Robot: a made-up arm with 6 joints. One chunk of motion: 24 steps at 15 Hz.
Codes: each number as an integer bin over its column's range. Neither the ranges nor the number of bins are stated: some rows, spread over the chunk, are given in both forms.
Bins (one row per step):
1: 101 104 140 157 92 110
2: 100 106 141 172 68 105
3: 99 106 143 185 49 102
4: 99 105 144 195 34 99
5: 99 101 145 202 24 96
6: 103 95 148 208 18 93
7: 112 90 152 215 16 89
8: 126 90 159 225 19 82
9: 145 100 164 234 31 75
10: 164 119 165 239 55 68
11: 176 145 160 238 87 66
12: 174 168 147 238 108 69
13: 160 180 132 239 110 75
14: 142 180 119 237 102 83
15: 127 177 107 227 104 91
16: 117 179 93 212 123 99
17: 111 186 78 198 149 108
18: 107 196 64 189 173 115
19: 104 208 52 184 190 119
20: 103 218 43 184 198 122
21: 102 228 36 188 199 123
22: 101 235 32 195 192 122
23: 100 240 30 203 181 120
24: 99 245 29 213 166 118
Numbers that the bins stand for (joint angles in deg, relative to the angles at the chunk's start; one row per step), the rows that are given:
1: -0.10 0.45 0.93 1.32 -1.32 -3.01
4: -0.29 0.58 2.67 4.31 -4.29 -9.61
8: 2.36 -1.37 9.21 6.67 -5.06 -19.81
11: 7.27 5.76 9.64 7.69 -1.57 -29.41
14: 3.93 10.30 -8.21 7.61 -0.81 -19.21
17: 0.88 11.08 -26.06 4.55 1.60 -4.21
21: 0.00 16.52 -44.35 3.76 4.16 4.79
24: -0.29 18.72 -47.40 5.73 2.47 1.79
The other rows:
2: -0.20 0.71 1.37 2.50 -2.55 -6.01
3: -0.29 0.71 2.24 3.52 -3.52 -7.81
5: -0.29 0.06 3.11 4.86 -4.80 -11.41
6: 0.10 -0.72 4.42 5.33 -5.11 -13.21
7: 0.98 -1.37 6.16 5.88 -5.21 -15.61
9: 4.22 -0.07 11.38 7.38 -4.44 -24.01
10: 6.09 2.39 11.82 7.77 -3.21 -28.21
12: 7.07 8.74 3.98 7.69 -0.50 -27.61
13: 5.70 10.30 -2.55 7.77 -0.40 -24.01
15: 2.46 9.91 -13.44 6.83 -0.70 -14.41
16: 1.47 10.17 -19.53 5.65 0.27 -9.61
18: 0.49 12.37 -32.16 3.84 2.83 -0.01
19: 0.20 13.93 -37.39 3.44 3.70 2.39
20: 0.10 15.22 -41.31 3.44 4.11 4.19
22: -0.10 17.43 -46.10 4.31 3.80 4.19
23: -0.20 18.08 -46.97 4.94 3.24 2.99

